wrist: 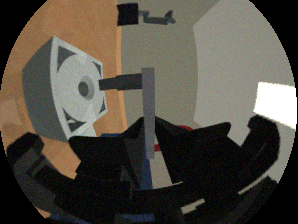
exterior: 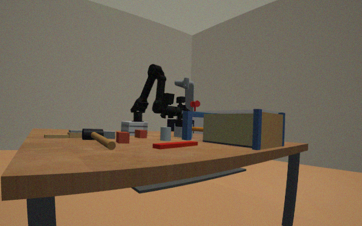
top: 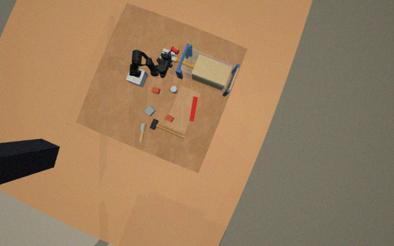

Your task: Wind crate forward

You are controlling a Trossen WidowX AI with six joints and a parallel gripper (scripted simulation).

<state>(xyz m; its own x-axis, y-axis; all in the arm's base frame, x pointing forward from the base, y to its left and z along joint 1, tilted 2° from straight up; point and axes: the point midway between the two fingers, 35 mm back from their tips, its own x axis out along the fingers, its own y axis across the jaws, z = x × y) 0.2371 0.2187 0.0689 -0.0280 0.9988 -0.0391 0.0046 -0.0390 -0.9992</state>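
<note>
Right now my gripper tip is 50 mm short of the red knob and 40 mm below it. Also, from my gripper tip: winch handle 10 mm to the right, 10 mm ahead, 10 mm above; clear-panelled cubby 360 mm ahead, 50 mm below, 20 mm to the right; grey hand winch 130 mm below, 60 mm behind, 10 mm to the right.
</note>
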